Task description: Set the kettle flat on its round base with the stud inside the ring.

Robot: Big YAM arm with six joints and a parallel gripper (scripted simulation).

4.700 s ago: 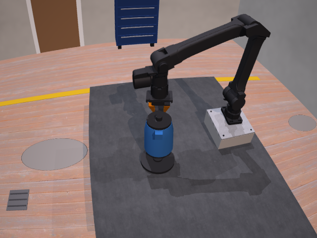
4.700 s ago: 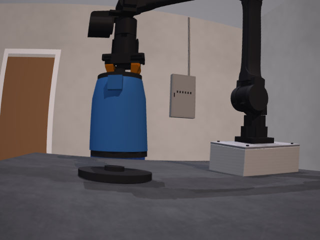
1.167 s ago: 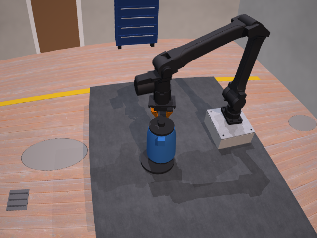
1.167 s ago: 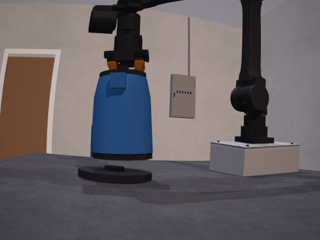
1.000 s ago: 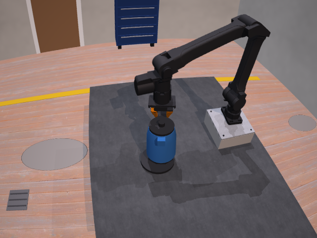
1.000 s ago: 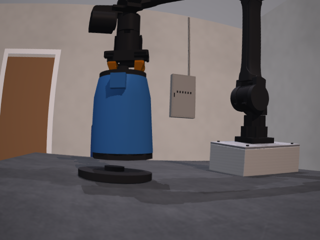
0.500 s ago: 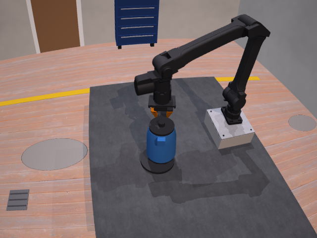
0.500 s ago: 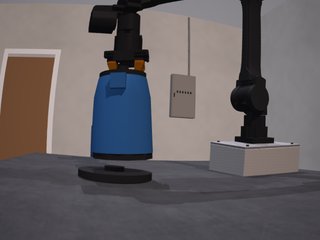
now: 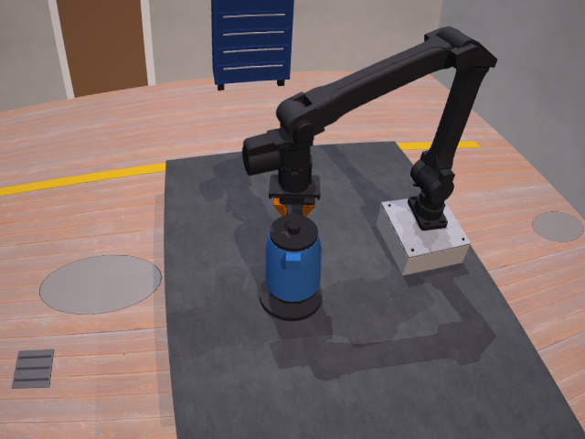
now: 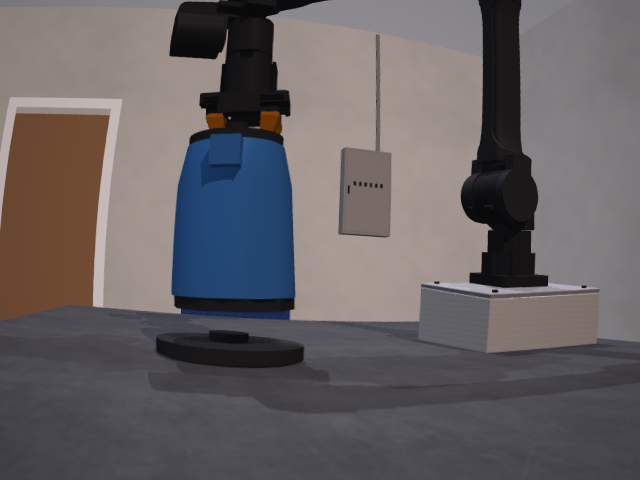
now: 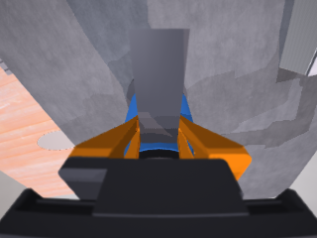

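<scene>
The blue kettle is 30 mm to the left of my hand and 50 mm below it. The rest, counted from my hand: black round base 10 mm ahead, 60 mm to the left, 180 mm below.
</scene>
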